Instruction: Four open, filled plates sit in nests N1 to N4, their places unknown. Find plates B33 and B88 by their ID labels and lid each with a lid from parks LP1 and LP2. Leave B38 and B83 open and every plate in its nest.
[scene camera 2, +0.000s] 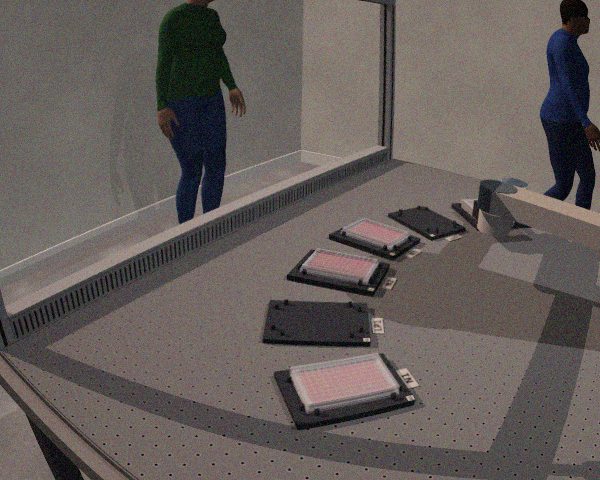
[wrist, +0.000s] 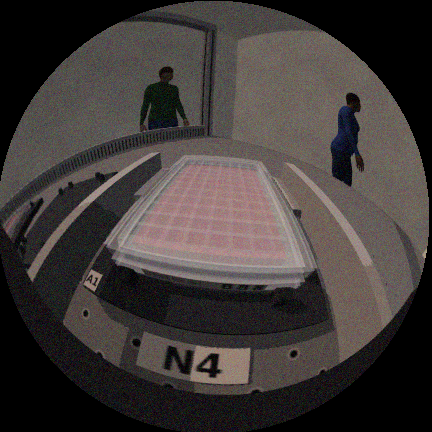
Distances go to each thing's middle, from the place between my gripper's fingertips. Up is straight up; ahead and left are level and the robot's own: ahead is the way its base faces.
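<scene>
Going by their middles, of the things named here the nest N4 (wrist: 219, 311) is the nearest to my hand. My hand is 2 cm to the right of the nest N4, 2 cm past it and 3 cm above it. The tag N4 (wrist: 227, 365) is 9 cm to the left of my hand, 8 cm behind it and 3 cm below it. I see park LP2 (scene camera 2: 417, 220) 9 cm ahead of my hand, 16 cm to the left of it and 3 cm below it, while the nest N3 (scene camera 2: 335, 236) is 15 cm ahead of my hand, 33 cm to the left of it and 3 cm below it. Going by their middles, the nest N3 is the farthest from my hand of the things named here.
</scene>
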